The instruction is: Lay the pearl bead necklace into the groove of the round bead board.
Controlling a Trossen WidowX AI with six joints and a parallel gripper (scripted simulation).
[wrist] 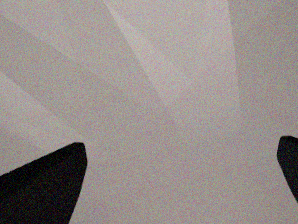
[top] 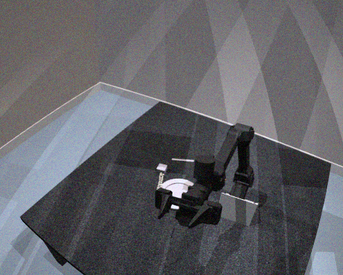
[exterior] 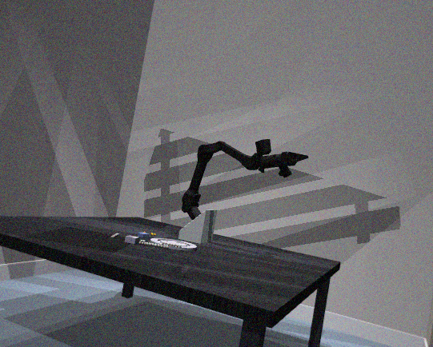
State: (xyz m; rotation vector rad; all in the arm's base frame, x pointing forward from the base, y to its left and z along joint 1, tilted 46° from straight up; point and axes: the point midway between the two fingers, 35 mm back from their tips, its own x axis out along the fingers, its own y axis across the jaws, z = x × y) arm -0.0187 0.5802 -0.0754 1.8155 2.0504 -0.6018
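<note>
My gripper tip is 47 cm above the round white bead board, 44 cm to the left of it and 26 cm short of it. The rest, counted from my gripper tip: small white block 54 cm to the right, 47 cm below, 43 cm ahead; then small blue cube 62 cm to the right, 47 cm below, 24 cm ahead; then thin white stick 67 cm to the right, 48 cm below, 38 cm ahead.
</note>
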